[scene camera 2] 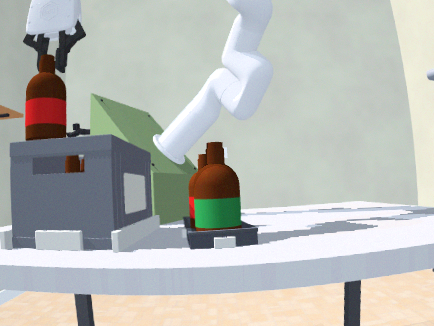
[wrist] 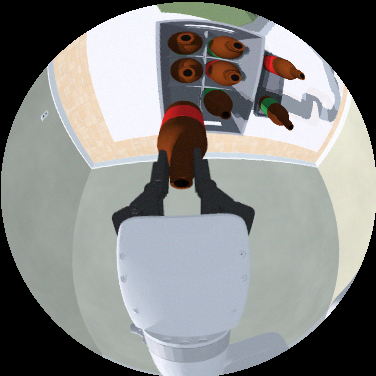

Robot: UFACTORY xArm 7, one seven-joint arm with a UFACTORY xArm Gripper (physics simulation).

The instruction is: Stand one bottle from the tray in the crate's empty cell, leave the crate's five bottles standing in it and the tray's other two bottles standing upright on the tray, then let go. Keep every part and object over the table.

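Frame: origin at the arm's base, x ahead, y left, z up, level; metres.
Seen in the pictures: gripper, fingertip midpoint: (scene camera 2: 51, 72) (wrist: 180, 156); arm's base at its link origin: (scene camera 2: 168, 150).
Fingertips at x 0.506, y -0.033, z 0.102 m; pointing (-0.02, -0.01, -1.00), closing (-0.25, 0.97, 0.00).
Observation:
Offsets run from my fingertips to a thing's top centre. "spot": to the spot under its first point.
My gripper (scene camera 2: 51, 56) (wrist: 180, 156) is shut on the neck of a brown bottle with a red label @(dx +0.016, dy +0.006, dz +0.024 m) (scene camera 2: 45, 111) (wrist: 183, 117). The bottle hangs upright; in the scene view its base is at about the height of the rim of the grey crate @(dx -0.084, dy +0.035, dz -0.139 m) (scene camera 2: 62, 200) (wrist: 252, 82). In the wrist view it covers part of the crate's empty cell @(spot: dx +0.025, dy +0.003, dz -0.306 m) (wrist: 180, 95). Five bottles stand in the other cells, among them a near right one @(dx -0.005, dy +0.096, dz -0.151 m) (wrist: 218, 103). On the dark tray @(dx -0.138, dy +0.263, dz -0.289 m) (scene camera 2: 250, 237) (wrist: 271, 82) stand a green-label bottle @(dx -0.059, dy +0.293, dz -0.154 m) (scene camera 2: 217, 200) (wrist: 275, 111) and a red-label bottle @(dx -0.223, dy +0.230, dz -0.154 m) (scene camera 2: 192, 195) (wrist: 282, 67).
A green sloped block (scene camera 2: 172, 195) (wrist: 215, 14) stands behind the crate. White strips @(spot: dx +0.060, dy +0.071, dz -0.298 m) (scene camera 2: 59, 240) lie along the crate's foot, and a small white block @(spot: dx -0.002, dy +0.315, dz -0.306 m) (scene camera 2: 224, 242) is at the tray's front. The white table's front edge (scene camera 2: 225, 280) runs near the crate. The arm (scene camera 2: 200, 110) reaches above.

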